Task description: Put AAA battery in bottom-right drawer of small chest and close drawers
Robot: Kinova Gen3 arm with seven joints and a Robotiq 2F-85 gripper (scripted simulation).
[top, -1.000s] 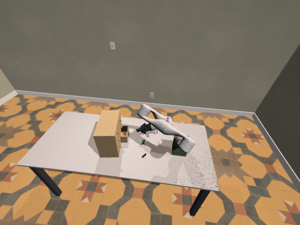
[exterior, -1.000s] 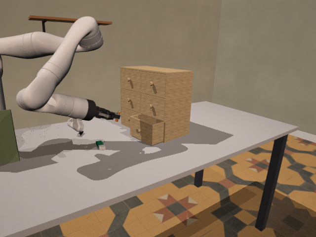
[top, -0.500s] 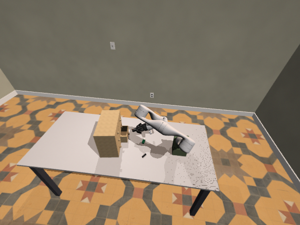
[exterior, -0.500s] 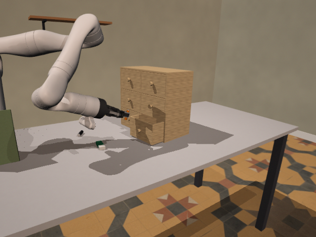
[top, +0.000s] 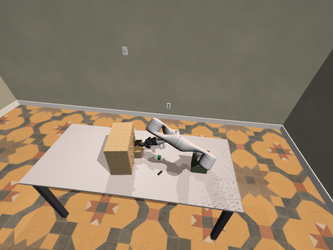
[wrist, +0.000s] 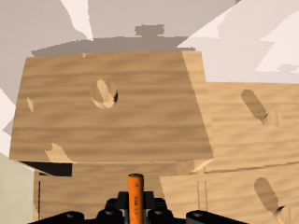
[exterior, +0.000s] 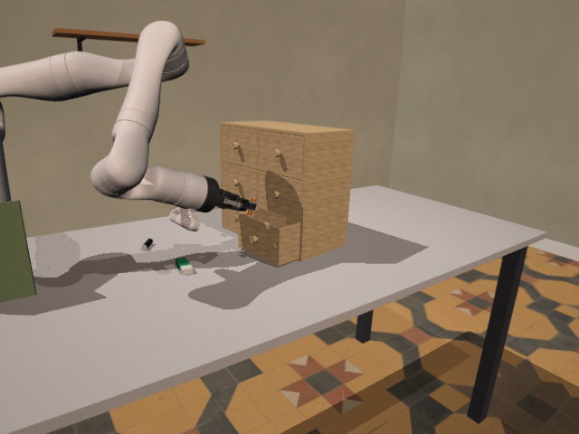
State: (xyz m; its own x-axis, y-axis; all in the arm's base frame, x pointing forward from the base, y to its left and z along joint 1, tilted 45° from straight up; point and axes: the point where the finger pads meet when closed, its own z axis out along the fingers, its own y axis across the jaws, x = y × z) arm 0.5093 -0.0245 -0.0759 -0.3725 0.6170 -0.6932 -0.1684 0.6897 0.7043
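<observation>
The white eraser lies 16 cm behind my hand and 13 cm below it. From my hand the other things lie so: orange AAA battery 1 cm ahead, 1 cm below; then small black cylinder 19 cm behind, 18 cm to the left, 12 cm below.
</observation>
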